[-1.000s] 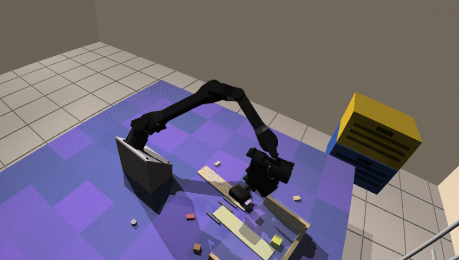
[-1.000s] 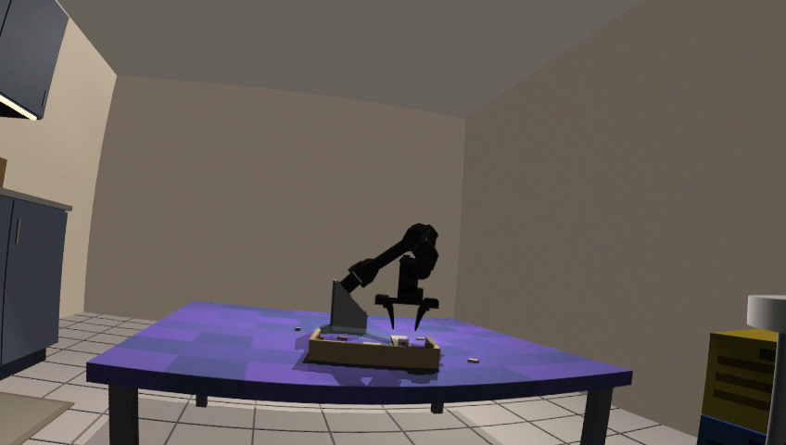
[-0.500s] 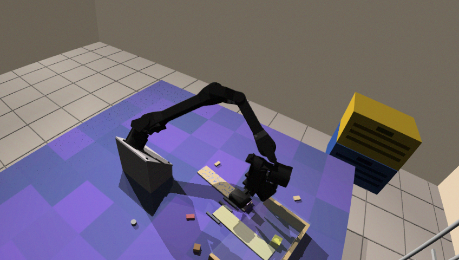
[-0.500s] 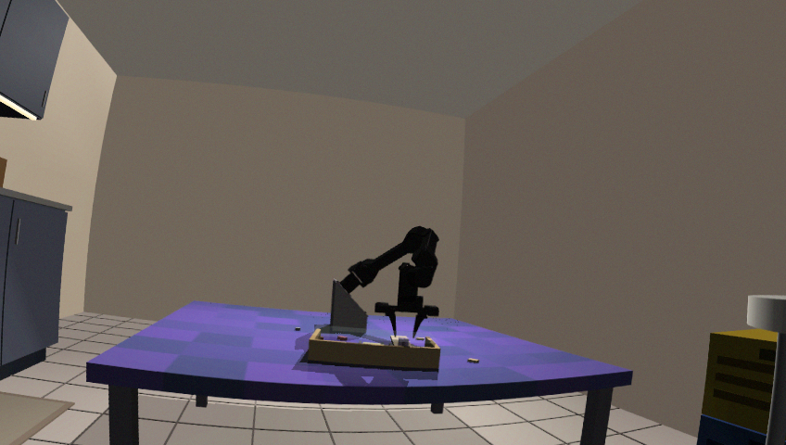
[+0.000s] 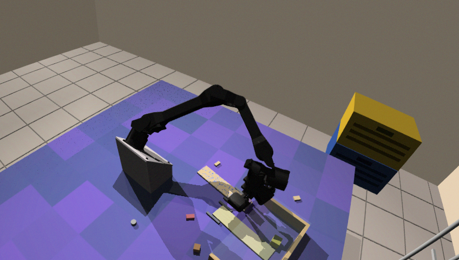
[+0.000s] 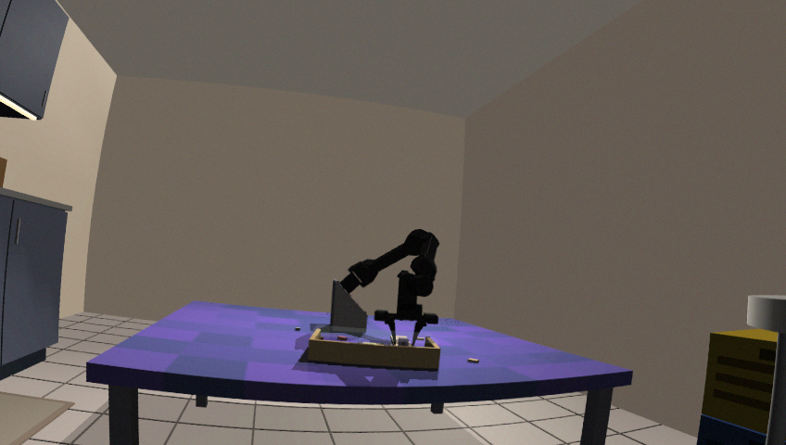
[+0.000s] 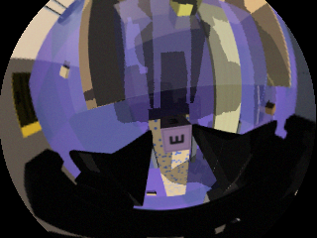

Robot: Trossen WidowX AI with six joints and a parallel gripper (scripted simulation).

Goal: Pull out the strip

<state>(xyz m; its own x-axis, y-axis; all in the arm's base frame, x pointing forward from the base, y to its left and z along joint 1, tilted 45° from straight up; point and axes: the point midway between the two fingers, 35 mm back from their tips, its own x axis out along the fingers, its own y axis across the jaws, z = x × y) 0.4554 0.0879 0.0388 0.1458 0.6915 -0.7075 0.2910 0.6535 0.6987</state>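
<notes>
My gripper tip is 15 cm past the red block, 15 cm to the left of it and 1 cm above it. Also, from my gripper tip: grey disc (31 cm behind, 28 cm to the right, 1 cm below); then brown block (7 cm behind, 24 cm to the right).
</notes>
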